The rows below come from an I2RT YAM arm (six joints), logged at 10 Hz.
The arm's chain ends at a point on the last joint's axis. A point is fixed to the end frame.
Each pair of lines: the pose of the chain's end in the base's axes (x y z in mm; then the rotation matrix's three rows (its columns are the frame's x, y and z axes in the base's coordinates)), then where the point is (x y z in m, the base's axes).
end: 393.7, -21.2, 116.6; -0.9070, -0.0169, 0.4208; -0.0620, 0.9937, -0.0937; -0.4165, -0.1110, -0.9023
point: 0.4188 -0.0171 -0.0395
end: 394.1, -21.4, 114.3; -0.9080, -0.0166, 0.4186; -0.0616, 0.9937, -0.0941; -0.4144, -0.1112, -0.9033
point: 0.4188 -0.0173 -0.0418
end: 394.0, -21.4, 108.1; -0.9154, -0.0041, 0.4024; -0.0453, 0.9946, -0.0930; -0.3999, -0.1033, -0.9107
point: 0.4162 -0.0165 -0.0484
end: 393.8, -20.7, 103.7; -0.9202, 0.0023, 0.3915; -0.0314, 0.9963, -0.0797; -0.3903, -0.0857, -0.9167
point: 0.4143 -0.0131 -0.0529
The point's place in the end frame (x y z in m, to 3 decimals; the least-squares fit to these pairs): 0.042 0.021 0.151
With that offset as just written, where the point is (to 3 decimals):
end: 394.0, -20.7, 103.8; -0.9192, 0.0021, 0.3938; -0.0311, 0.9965, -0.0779; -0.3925, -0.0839, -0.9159
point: 0.415 -0.013 -0.053
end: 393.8, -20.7, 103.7; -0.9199, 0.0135, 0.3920; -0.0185, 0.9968, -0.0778; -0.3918, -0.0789, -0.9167
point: 0.415 -0.012 -0.053
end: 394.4, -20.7, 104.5; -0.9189, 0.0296, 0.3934; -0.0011, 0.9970, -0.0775; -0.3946, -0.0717, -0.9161
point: 0.416 -0.012 -0.052
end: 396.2, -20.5, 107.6; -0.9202, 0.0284, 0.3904; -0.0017, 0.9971, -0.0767; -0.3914, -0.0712, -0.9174
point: 0.417 -0.011 -0.049
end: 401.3, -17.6, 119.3; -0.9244, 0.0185, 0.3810; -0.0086, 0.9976, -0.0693; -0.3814, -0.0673, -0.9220
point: 0.420 -0.007 -0.037
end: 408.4, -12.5, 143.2; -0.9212, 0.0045, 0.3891; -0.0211, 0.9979, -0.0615; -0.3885, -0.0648, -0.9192
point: 0.429 -0.002 -0.013
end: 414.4, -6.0, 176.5; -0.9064, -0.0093, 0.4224; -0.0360, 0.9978, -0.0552; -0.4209, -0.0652, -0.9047
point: 0.440 0.005 0.021
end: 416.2, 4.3, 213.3; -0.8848, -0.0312, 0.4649; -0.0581, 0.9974, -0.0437; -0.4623, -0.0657, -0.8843
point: 0.449 0.016 0.059
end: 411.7, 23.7, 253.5; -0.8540, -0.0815, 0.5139; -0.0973, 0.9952, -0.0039; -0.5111, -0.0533, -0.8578
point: 0.452 0.040 0.101
